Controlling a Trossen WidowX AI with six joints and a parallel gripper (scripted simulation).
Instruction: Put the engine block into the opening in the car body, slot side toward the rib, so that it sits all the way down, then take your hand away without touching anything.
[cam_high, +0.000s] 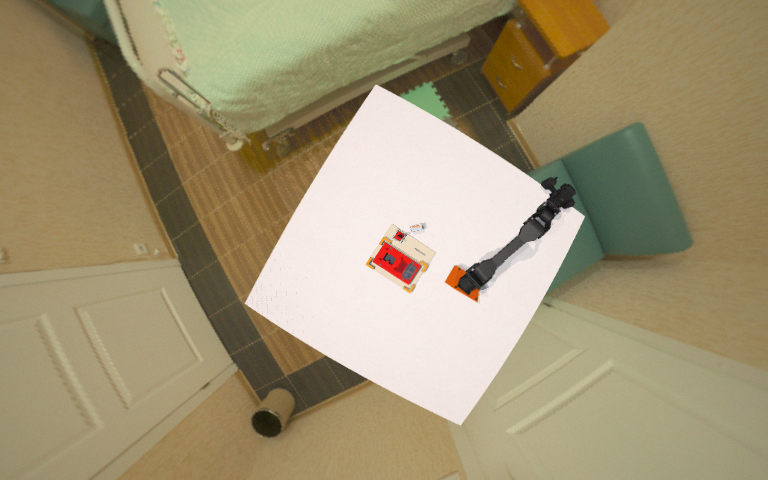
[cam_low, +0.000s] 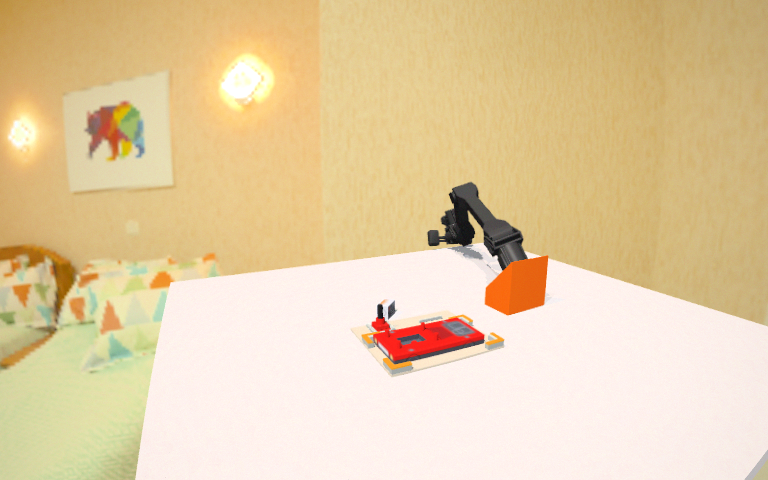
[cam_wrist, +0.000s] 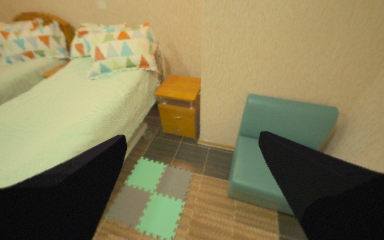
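Right now my gripper tip is 450 mm short of the grey engine block, 670 mm to the right of it and 10 mm above it.
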